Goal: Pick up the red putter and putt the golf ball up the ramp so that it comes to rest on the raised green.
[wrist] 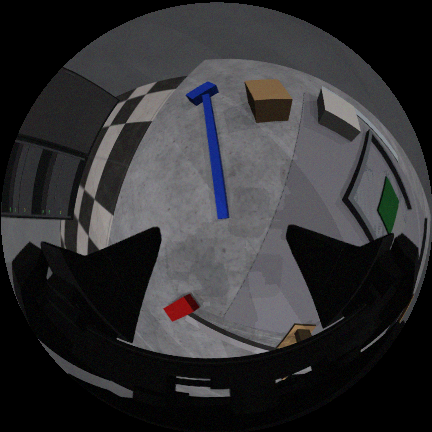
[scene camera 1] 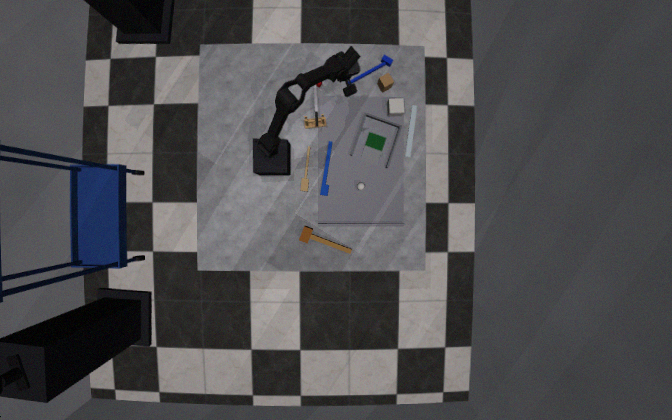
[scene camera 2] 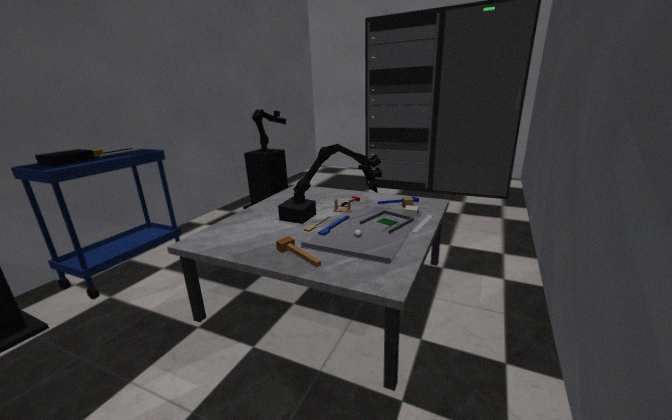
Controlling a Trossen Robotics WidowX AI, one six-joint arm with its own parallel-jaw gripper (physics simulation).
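Frame: origin at the arm's base, x down, y back, z left, level; millimetres.
Where they show: gripper, fingertip midpoint: [wrist: 225, 232] [scene camera 2: 376, 188]; arm's base, link origin: [scene camera 1: 270, 151] [scene camera 2: 299, 201].
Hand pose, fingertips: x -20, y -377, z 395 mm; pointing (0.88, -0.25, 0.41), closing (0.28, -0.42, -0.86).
Each offset is from my fingertips to the top centre of the thing. Level surfaces: height alone.
The red putter [scene camera 1: 316, 102] [scene camera 2: 355, 199] [wrist: 181, 307] has a red head, a grey shaft and a dark grip. Its grip end rests at a small wooden stand [scene camera 1: 308, 122] [scene camera 2: 343, 210]. My gripper [scene camera 1: 351, 73] [scene camera 2: 374, 188] [wrist: 225, 232] is open and empty, above the table beyond the putter's head. In the wrist view the putter's head is low, left of centre, and its grip is hidden. The white golf ball @(dx +73, dy -103, dz -545 mm) [scene camera 1: 361, 186] [scene camera 2: 357, 233] sits on the grey board @(dx +118 mm) [scene camera 1: 345, 210] [scene camera 2: 350, 249]. The green @(dx +110, dy -177, dz -289 mm) [scene camera 1: 375, 141] [scene camera 2: 386, 221] [wrist: 389, 205] lies inside dark rails.
A blue mallet @(dx +93, dy -121, dz +114 mm) [scene camera 1: 369, 72] [scene camera 2: 395, 201] [wrist: 215, 155] lies near my gripper. A brown block @(dx +59, dy -214, dz +37 mm) [scene camera 1: 385, 82] [wrist: 270, 100] and a white block @(dx +71, dy -277, dz -97 mm) [scene camera 1: 396, 106] [wrist: 337, 114] stand near the board's far corner. A blue stick @(dx +102, dy +80, dz -456 mm) [scene camera 1: 327, 167], a wooden stick @(dx +109, dy +200, dz -461 mm) [scene camera 1: 307, 167] and a wooden mallet @(dx +66, dy +69, dz -862 mm) [scene camera 1: 330, 243] lie nearer.
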